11 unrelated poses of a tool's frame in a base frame.
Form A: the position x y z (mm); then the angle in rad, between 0 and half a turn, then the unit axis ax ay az.
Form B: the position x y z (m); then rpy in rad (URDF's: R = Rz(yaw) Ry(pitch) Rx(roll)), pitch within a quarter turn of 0, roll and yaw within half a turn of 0. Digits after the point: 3 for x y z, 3 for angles.
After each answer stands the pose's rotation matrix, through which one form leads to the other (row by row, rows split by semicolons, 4 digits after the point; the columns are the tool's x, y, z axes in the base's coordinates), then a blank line. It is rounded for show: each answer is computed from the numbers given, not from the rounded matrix.
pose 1, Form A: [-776 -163 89 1.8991 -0.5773 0.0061 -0.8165]
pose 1, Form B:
[-0.776 -0.163 0.089 -0.780 -0.666 -1.420]
0.1183 0.7682 0.6291; -0.7776 -0.3224 0.5399; 0.6176 -0.5531 0.5592

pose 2, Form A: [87 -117 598 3.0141 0.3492 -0.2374 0.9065]
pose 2, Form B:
[0.087 -0.117 0.598 -0.537 -0.722 -3.075]
-0.7490 -0.2804 0.6003; -0.0499 -0.8796 -0.4730; 0.6607 -0.3842 0.6449

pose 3, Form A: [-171 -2 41 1.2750 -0.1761 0.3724 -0.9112]
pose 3, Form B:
[-0.171 -0.002 0.041 -0.435 0.245 -1.242]
0.3135 0.8252 0.4699; -0.9181 0.3898 -0.0720; -0.2425 -0.4089 0.8798

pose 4, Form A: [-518 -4 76 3.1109 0.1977 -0.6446 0.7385]
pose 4, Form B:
[-0.518 -0.004 0.076 -1.475 -0.317 -2.895]
-0.9214 -0.2775 0.2722; -0.2322 -0.1687 -0.9579; 0.3117 -0.9458 0.0910

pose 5, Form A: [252 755 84 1.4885 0.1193 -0.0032 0.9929]
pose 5, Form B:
[0.252 0.755 0.084 0.117 -0.112 1.475]
0.0953 -0.9898 0.1055; 0.9891 0.0822 -0.1218; 0.1119 0.1160 0.9869

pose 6, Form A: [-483 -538 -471 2.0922 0.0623 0.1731 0.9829]
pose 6, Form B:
[-0.483 -0.538 -0.471 0.315 0.058 2.086]
-0.4923 -0.8362 0.2418; 0.8685 -0.4532 0.2009; -0.0584 0.3089 0.9493

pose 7, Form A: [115 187 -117 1.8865 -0.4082 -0.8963 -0.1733]
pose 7, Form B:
[0.115 0.187 -0.117 -2.544 -1.237 1.856]
-0.0921 0.6442 -0.7593; 0.3147 0.7423 0.5916; 0.9447 -0.1845 -0.2711

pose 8, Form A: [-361 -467 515 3.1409 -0.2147 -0.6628 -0.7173]
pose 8, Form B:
[-0.361 -0.467 0.515 1.540 -0.314 2.838]
-0.9078 0.2851 0.3076; 0.2841 -0.1213 0.9511; 0.3085 0.9508 0.0291

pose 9, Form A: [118 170 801 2.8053 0.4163 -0.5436 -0.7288]
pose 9, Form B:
[0.118 0.170 0.801 1.473 0.423 -2.299]
-0.6071 -0.1994 -0.7692; -0.6804 -0.3695 0.6328; -0.4104 0.9076 0.0886

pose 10, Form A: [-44 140 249 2.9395 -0.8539 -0.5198 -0.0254]
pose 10, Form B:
[-0.044 0.140 0.249 -2.994 -0.148 1.083]
0.4638 0.8838 -0.0614; 0.8736 -0.4448 0.1975; 0.1473 -0.1453 -0.9784

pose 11, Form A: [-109 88 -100 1.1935 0.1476 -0.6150 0.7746]
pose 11, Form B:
[-0.109 0.088 -0.100 -0.216 -0.700 1.048]
0.3822 -0.7774 -0.4995; 0.6628 0.6073 -0.4381; 0.6439 -0.1637 0.7474

